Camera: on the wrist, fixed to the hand. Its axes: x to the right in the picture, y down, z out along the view.
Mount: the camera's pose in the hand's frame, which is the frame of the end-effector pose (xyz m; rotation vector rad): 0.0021 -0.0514 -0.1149 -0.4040 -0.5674 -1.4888
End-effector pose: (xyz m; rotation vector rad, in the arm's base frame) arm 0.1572 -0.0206 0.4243 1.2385 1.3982 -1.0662
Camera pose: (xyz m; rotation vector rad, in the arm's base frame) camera 0.0943 0.0870 0.4424 -0.6206 1.8426 -1.7177
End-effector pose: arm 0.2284 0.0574 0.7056 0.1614 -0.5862 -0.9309
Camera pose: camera 0.2551 0.0117 0.5914 -0.0768 -0.7539 -2.5708
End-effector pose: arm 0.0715 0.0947 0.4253 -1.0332 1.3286 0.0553
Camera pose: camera 0.0140 -0.0095 0.4663 -1.9423 -0.1802 -0.4845
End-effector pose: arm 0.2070 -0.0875 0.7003 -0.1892 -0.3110 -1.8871
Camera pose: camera 0.1603 -0.1087 0.5853 0.7679 0.4036 2.6149
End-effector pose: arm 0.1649 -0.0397 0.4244 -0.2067 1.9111 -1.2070
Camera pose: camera 0.0659 0.0089 0.4852 -2.1898 1.2813 -1.2960
